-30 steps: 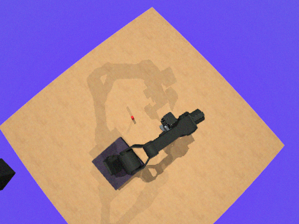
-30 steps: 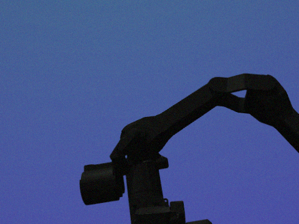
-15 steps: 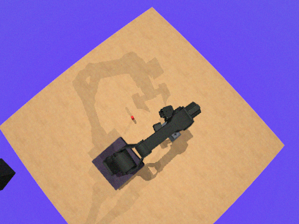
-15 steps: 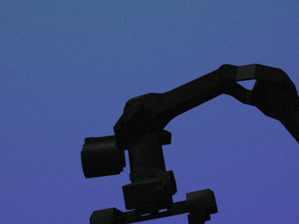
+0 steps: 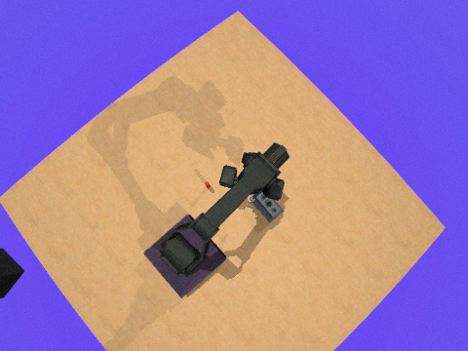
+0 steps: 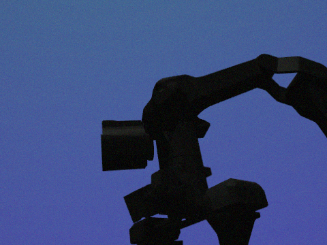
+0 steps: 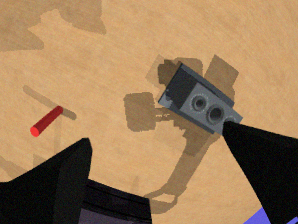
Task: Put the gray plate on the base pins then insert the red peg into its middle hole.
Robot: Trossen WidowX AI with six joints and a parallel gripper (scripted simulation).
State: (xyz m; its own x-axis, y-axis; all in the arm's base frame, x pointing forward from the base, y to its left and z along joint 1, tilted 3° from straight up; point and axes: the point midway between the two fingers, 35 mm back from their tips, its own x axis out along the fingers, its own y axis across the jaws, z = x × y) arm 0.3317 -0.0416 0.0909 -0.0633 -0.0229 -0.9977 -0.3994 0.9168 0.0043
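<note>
The red peg is 12 cm to the left of my gripper tip, 10 cm below it and 7 cm behind it. Round my gripper tip: gray plate 10 cm below, 9 cm to the right, 1 cm ahead; base 14 cm below, 9 cm to the right, 1 cm ahead.
</note>
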